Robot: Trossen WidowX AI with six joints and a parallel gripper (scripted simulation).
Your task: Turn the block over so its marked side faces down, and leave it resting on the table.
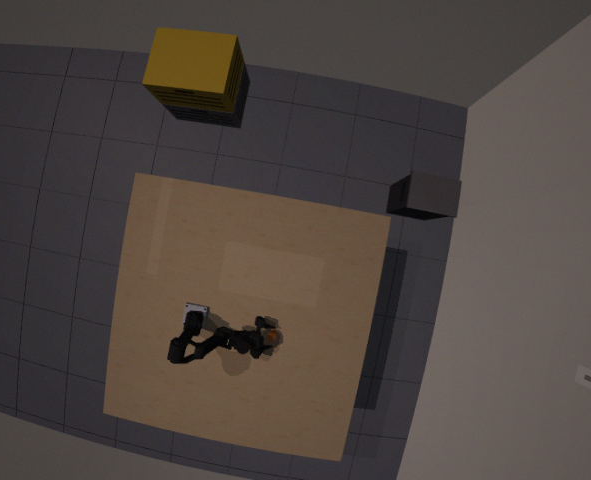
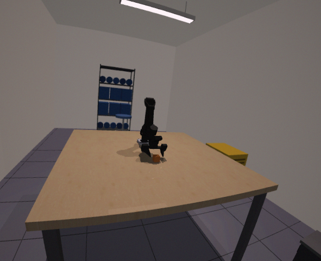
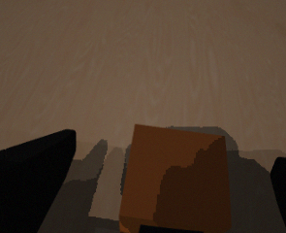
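The block is 2 cm behind my gripper tip and 2 cm below it.
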